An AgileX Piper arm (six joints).
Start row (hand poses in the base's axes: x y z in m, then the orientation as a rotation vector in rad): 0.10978, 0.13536, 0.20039, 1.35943, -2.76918, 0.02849
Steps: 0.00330, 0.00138, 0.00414, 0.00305, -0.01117, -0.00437; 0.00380, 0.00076, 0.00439, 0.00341, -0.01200, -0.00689; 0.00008, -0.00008, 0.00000, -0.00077, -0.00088, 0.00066; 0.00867, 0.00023, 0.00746, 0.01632, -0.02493, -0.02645; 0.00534, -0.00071, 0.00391, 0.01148, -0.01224, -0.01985; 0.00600, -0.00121, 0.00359, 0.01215, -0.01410, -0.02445; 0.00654, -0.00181, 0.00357, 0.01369, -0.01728, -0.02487; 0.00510, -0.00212, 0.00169, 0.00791, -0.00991, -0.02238; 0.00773, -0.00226, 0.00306, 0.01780, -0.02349, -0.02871; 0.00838, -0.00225, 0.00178, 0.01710, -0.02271, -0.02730; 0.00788, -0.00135, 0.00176, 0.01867, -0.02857, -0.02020; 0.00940, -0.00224, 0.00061, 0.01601, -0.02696, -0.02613; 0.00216, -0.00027, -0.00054, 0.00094, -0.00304, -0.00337; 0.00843, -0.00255, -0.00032, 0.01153, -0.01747, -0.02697; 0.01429, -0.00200, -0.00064, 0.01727, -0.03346, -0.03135; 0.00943, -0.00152, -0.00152, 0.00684, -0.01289, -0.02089; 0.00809, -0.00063, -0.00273, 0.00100, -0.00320, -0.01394
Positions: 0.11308, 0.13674, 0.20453, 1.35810, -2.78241, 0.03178; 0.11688, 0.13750, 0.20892, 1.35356, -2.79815, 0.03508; 0.11696, 0.13742, 0.20892, 1.35465, -2.79812, 0.03678; 0.12563, 0.13765, 0.21638, 1.32955, -2.84252, 0.03044; 0.13097, 0.13694, 0.22029, -1.29734, 2.84750, -0.02214; 0.13697, 0.13573, 0.22388, -1.25509, 2.84710, -0.01414; 0.14351, 0.13392, 0.22745, -1.21102, 2.84310, -0.00604; 0.14861, 0.13180, 0.22914, -1.17433, 2.84530, -0.00168; 0.15634, 0.12954, 0.23220, -1.12249, 2.83552, 0.00837; 0.16472, 0.12729, 0.23398, -1.07349, 2.82501, 0.01780; 0.17260, 0.12594, 0.23574, -1.03295, 2.80439, 0.02674; 0.18200, 0.12370, 0.23635, -0.98558, 2.78842, 0.03197; 0.18416, 0.12343, 0.23581, -0.97988, 2.78703, 0.03129; 0.19259, 0.12088, 0.23549, -0.93523, 2.78059, 0.03485; 0.20688, 0.11888, 0.23485, -0.87980, 2.75918, 0.03800; 0.21631, 0.11736, 0.23333, -0.84643, 2.75431, 0.03788; 0.22440, 0.11673, 0.23060, -0.82626, 2.75678, 0.03524
